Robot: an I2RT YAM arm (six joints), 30 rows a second.
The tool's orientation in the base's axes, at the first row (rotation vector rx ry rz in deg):
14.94, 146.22, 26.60
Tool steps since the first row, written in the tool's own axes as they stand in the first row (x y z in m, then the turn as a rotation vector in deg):
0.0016, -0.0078, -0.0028, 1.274, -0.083, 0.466
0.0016, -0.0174, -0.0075, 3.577, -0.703, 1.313
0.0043, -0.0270, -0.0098, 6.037, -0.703, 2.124
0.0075, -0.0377, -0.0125, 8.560, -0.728, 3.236
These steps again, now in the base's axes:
-0.0035, -0.0075, -0.0014, -0.832, 0.399, -0.998
-0.0069, -0.0177, -0.0013, -2.377, 0.687, -2.982
-0.0113, -0.0264, -0.0043, -4.017, 1.580, -4.777
-0.0164, -0.0361, -0.0076, -5.552, 2.549, -6.853

